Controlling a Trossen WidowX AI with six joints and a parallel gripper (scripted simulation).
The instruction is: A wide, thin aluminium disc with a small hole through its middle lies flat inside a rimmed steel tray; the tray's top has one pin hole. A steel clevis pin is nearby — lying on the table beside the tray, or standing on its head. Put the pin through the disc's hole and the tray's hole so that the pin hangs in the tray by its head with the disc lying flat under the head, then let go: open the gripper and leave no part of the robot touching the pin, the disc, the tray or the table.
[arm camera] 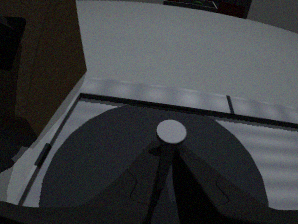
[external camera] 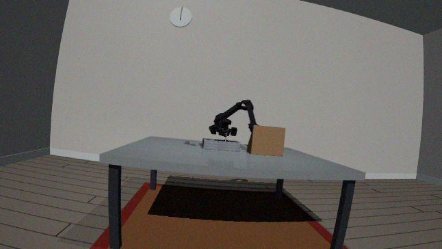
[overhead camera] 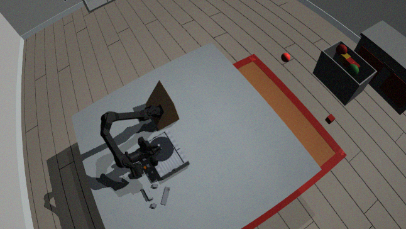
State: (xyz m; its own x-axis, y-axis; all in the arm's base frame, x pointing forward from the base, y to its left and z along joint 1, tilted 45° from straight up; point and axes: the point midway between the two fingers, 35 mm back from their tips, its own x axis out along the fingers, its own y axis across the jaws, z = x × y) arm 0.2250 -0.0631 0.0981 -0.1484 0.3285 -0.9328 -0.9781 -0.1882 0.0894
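Now: the steel clevis pin 1 cm below my gripper tip. Also, from my gripper tip: dark aluminium disc (4 cm below, 1 cm to the right); rimmed steel tray (5 cm below, 3 cm ahead, 1 cm to the left).
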